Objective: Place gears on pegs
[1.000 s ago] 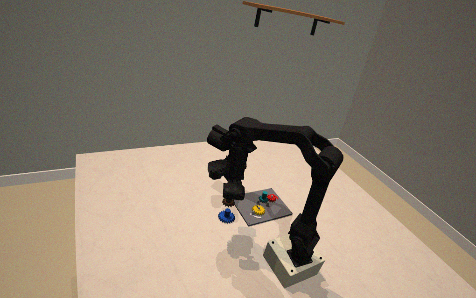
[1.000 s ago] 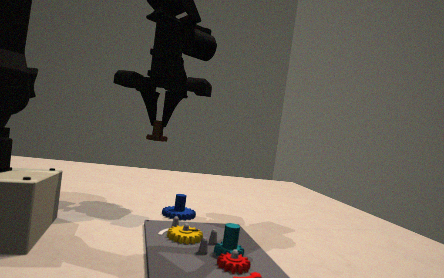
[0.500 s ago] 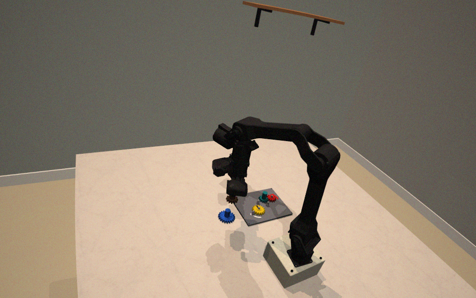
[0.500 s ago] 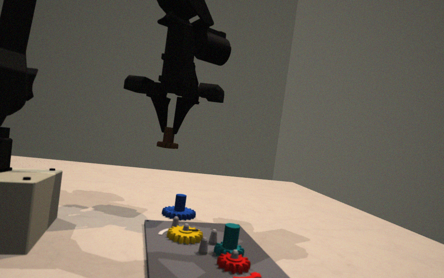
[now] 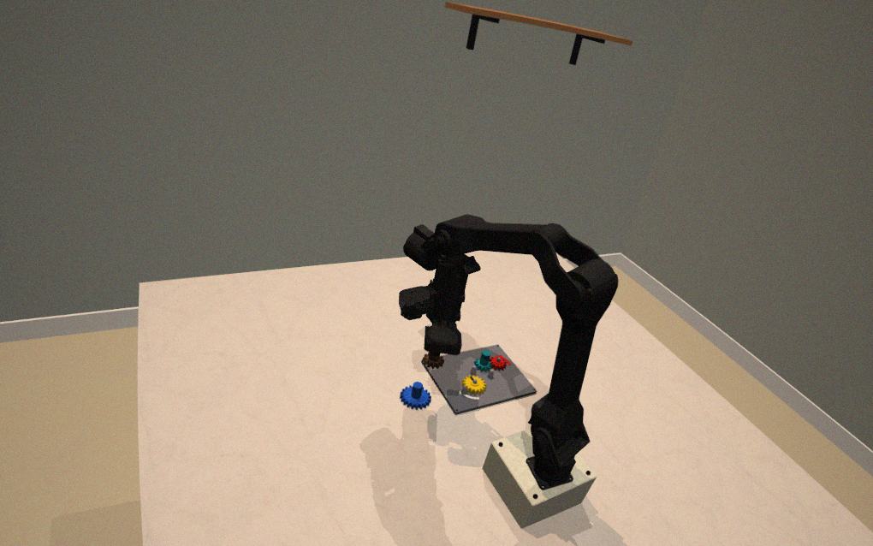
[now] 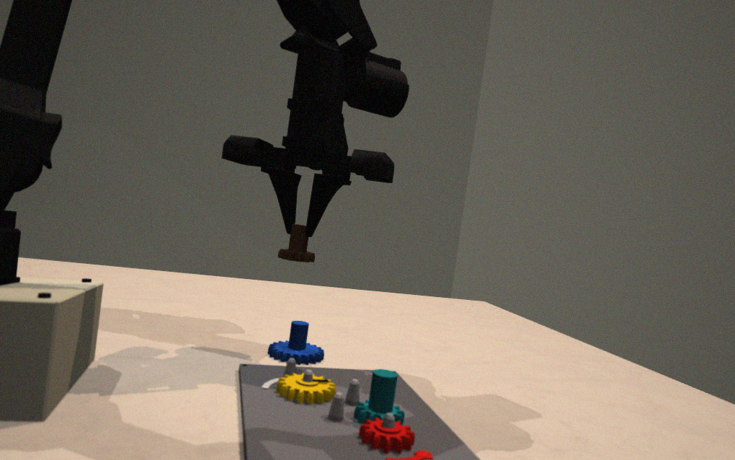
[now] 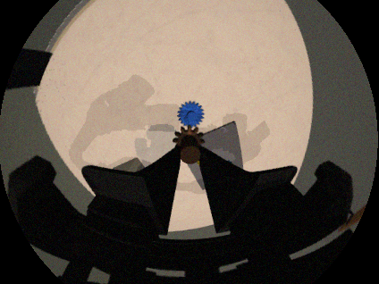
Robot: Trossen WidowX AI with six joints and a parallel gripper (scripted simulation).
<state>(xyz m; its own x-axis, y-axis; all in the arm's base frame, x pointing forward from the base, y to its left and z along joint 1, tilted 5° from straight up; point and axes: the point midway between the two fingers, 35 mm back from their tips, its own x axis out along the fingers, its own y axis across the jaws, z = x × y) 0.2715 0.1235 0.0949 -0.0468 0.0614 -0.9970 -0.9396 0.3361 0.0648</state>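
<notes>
My gripper tip is 17 cm to the left of the teal gear, 12 cm above it and 8 cm short of it. From my gripper tip the other things lie so: white arrow 13 cm below, 10 cm to the right; then brown gear 1 cm below; then blue gear 13 cm below, 2 cm to the left, 2 cm ahead.
</notes>
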